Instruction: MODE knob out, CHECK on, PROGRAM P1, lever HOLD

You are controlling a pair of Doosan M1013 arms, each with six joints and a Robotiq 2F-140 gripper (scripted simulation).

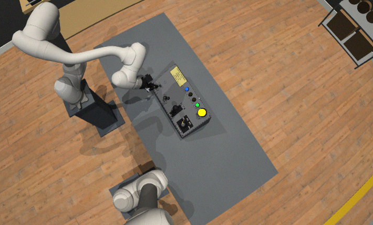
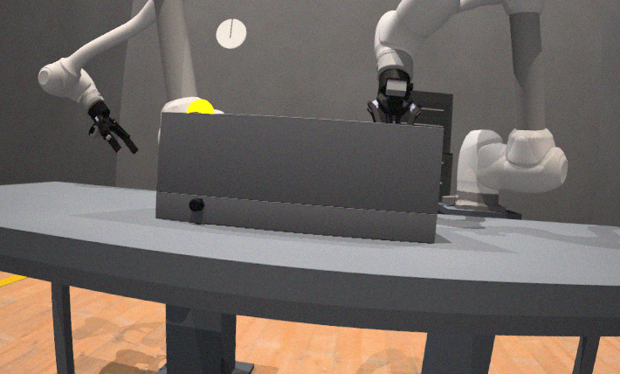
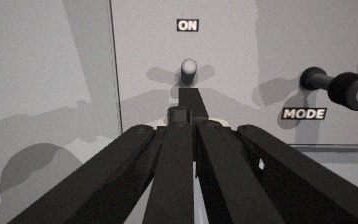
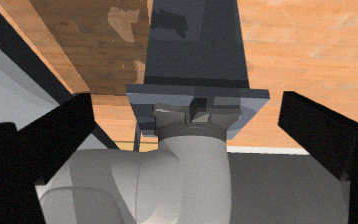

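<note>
My left gripper is now 40 mm short of the check toggle and 30 mm above it. Round my left hand: mode knob 30 mm ahead, 120 mm to the right, 30 mm below; then black lever 30 mm ahead, 240 mm to the right, 10 mm below.
</note>
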